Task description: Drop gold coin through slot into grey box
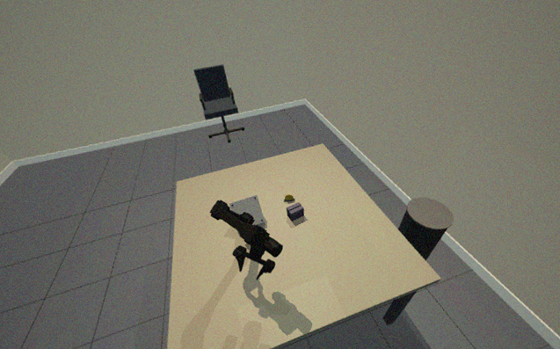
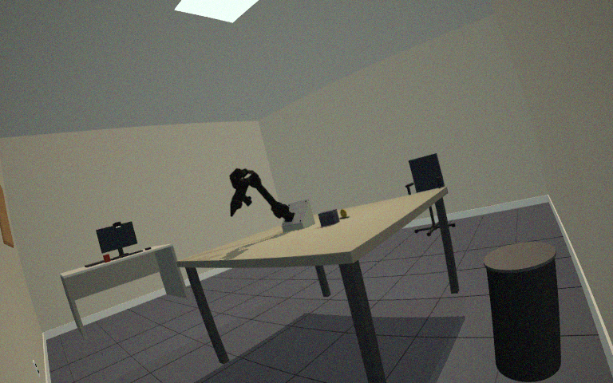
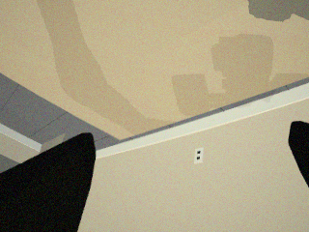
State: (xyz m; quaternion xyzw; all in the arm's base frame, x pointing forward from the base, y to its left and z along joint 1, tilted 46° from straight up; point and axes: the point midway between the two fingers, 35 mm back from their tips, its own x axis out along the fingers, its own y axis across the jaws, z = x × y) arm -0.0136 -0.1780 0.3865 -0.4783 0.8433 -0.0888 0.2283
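Now: gripper tip 54 cm to the right of the gold coin, 35 cm short of it and 17 cm above it.
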